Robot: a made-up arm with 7 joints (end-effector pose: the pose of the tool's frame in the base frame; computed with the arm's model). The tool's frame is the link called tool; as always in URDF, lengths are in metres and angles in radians.
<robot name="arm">
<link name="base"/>
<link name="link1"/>
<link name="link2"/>
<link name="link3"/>
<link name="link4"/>
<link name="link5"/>
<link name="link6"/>
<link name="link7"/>
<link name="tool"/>
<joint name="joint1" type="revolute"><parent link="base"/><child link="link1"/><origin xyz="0 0.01 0.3" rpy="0 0 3.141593"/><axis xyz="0 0 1"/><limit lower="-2.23" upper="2.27"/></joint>
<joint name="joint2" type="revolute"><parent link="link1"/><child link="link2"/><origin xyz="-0.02 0.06 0.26" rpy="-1.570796 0 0"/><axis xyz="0 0 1"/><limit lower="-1.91" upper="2.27"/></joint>
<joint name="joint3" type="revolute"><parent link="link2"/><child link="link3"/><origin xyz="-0.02 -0.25 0.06" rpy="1.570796 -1.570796 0"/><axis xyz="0 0 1"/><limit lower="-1.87" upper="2.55"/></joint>
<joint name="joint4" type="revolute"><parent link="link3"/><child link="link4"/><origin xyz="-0.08 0.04 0.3" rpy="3.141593 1.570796 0"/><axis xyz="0 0 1"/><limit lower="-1.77" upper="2.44"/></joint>
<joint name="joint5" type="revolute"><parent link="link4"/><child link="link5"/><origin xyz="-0.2 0.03 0.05" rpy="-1.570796 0 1.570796"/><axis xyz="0 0 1"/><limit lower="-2.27" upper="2.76"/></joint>
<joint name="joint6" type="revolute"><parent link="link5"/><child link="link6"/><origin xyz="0 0.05 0.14" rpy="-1.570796 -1.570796 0"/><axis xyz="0 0 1"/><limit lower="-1.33" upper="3.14"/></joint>
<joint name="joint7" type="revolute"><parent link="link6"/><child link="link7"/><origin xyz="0.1 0 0.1" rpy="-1.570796 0 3.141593"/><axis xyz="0 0 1"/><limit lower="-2.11" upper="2.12"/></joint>
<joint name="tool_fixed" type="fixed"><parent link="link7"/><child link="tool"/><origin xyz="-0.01 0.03 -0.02" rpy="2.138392 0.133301 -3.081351"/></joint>
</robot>
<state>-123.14 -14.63 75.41 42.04 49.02 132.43 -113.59</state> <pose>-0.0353 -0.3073 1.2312 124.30 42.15 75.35</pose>
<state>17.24 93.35 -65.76 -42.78 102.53 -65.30 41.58</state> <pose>-0.8997 -0.1073 0.6926 -26.15 -118.65 -76.23</pose>
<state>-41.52 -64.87 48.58 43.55 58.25 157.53 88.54</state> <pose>0.5584 -0.3764 0.6779 -100.32 1.52 113.77</pose>
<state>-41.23 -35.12 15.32 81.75 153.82 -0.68 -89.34</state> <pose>0.6553 -0.2481 0.7931 59.35 -88.45 -73.01</pose>
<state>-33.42 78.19 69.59 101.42 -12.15 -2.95 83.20</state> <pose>-0.1824 0.5593 0.8833 -71.52 -60.45 -95.96</pose>
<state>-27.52 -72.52 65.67 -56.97 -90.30 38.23 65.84</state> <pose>0.2730 -0.5905 1.0943 -30.06 -18.21 -171.76</pose>
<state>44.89 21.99 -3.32 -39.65 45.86 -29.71 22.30</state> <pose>-0.3164 -0.3574 1.3893 34.74 -110.37 3.17</pose>
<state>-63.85 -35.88 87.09 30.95 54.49 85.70 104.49</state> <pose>0.3578 -0.4625 1.1610 127.95 50.94 -45.01</pose>
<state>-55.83 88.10 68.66 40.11 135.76 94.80 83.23</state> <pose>-0.1361 0.7095 0.5954 50.41 24.64 -17.26</pose>
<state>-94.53 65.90 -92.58 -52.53 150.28 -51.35 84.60</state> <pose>0.2348 0.5554 1.1987 109.17 19.49 140.53</pose>
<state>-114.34 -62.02 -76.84 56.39 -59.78 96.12 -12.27</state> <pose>-0.6190 -0.6909 0.7775 -100.84 82.33 15.52</pose>
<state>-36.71 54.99 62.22 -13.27 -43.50 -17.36 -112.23</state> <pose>-0.7899 0.2565 1.0199 126.60 84.23 -24.12</pose>
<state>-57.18 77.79 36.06 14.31 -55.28 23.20 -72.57</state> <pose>-0.5610 0.7761 0.7156 115.36 35.18 30.20</pose>
